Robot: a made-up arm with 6 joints. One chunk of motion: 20 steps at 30 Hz.
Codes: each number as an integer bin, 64 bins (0 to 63) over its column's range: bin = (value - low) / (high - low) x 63, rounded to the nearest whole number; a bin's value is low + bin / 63 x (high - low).
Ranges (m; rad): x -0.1..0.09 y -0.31..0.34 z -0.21..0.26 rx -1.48..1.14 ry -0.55..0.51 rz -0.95..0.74
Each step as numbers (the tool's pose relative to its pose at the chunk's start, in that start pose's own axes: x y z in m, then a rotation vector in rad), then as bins.
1 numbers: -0.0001 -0.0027 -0.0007 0.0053 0.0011 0.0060
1 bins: 33 30 28 36 33 36
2 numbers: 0.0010 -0.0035 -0.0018 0.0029 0.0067 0.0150
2 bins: 33 30 28 36 33 36
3 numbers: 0.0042 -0.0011 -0.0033 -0.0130 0.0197 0.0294
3 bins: 35 30 28 35 34 37
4 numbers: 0.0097 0.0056 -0.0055 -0.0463 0.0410 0.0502
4 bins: 36 31 27 34 35 37
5 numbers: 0.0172 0.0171 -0.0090 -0.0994 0.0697 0.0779
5 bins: 39 32 27 33 37 38
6 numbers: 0.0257 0.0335 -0.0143 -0.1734 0.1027 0.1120
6 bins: 42 33 26 31 39 40
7 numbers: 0.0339 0.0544 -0.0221 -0.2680 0.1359 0.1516
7 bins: 44 35 25 29 41 41
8 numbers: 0.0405 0.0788 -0.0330 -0.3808 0.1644 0.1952
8 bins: 47 38 24 26 42 43
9 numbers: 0.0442 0.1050 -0.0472 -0.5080 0.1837 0.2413
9 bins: 48 40 22 23 44 44
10 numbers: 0.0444 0.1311 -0.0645 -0.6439 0.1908 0.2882
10 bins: 48 43 20 20 44 46
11 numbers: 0.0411 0.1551 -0.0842 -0.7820 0.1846 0.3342
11 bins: 47 45 17 17 44 48
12 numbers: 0.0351 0.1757 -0.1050 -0.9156 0.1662 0.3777
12 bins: 45 47 14 14 43 49
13 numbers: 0.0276 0.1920 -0.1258 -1.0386 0.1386 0.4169
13 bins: 42 49 11 11 41 51
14 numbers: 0.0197 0.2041 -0.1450 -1.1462 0.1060 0.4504
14 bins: 40 50 9 8 39 52
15 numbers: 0.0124 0.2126 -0.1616 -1.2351 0.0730 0.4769
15 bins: 37 51 6 6 37 53
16 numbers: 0.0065 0.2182 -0.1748 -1.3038 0.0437 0.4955
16 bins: 35 51 5 4 35 54
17 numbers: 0.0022 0.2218 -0.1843 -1.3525 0.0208 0.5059
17 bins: 34 52 3 3 34 54
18 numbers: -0.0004 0.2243 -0.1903 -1.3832 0.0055 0.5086
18 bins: 33 52 3 2 33 54
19 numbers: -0.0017 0.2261 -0.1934 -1.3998 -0.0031 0.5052
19 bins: 33 52 2 2 33 54
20 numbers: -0.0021 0.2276 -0.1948 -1.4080 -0.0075 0.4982
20 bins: 32 52 2 2 32 54
